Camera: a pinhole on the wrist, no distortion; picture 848 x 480 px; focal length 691.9 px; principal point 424.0 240.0 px. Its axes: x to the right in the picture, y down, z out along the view. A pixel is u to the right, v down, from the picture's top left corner.
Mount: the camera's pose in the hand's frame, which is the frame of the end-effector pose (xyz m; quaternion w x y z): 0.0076 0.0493 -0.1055 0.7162 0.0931 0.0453 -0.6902
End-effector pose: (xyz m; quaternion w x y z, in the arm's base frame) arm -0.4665 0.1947 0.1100 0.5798 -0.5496 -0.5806 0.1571
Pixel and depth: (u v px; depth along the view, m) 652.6 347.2 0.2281
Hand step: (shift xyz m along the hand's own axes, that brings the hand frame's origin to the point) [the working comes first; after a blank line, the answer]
In the camera's frame: 0.0754 0.0353 0.2281

0.0316 -0.0682 0.1056
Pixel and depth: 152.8 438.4 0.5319
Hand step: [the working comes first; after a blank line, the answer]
In the camera's frame: -0.2085 0.1525 0.5319

0.1168 0.1540 0.4661
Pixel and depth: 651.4 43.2 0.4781
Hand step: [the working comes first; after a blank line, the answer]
In the camera's frame: 0.1571 -0.1360 0.4781

-0.1516 -0.2024 0.3223
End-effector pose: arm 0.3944 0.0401 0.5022 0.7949 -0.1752 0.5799 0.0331
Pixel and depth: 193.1 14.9 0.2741
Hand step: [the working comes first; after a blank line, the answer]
In the camera's frame: -0.0915 -0.0892 0.2741

-0.1027 0.0826 0.1741
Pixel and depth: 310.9 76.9 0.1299
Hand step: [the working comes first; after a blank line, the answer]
In the camera's frame: -0.0212 -0.0306 0.1299

-0.0321 0.0438 0.0236
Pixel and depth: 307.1 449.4 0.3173
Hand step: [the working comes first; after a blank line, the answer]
In the camera's frame: -0.0536 0.0960 0.3173

0.0808 0.0426 0.2222
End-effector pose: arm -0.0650 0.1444 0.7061 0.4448 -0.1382 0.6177 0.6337
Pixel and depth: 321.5 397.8 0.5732
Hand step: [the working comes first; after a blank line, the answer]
In the camera's frame: -0.0849 0.1307 0.5732

0.0978 0.0242 0.4811
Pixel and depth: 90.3 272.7 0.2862
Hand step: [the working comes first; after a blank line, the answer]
In the camera's frame: -0.1380 0.0135 0.2862

-0.0031 0.1289 0.2022
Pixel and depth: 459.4 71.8 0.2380
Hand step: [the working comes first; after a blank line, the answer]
In the camera's frame: 0.0122 -0.0579 0.2380

-0.0647 -0.0110 0.1209
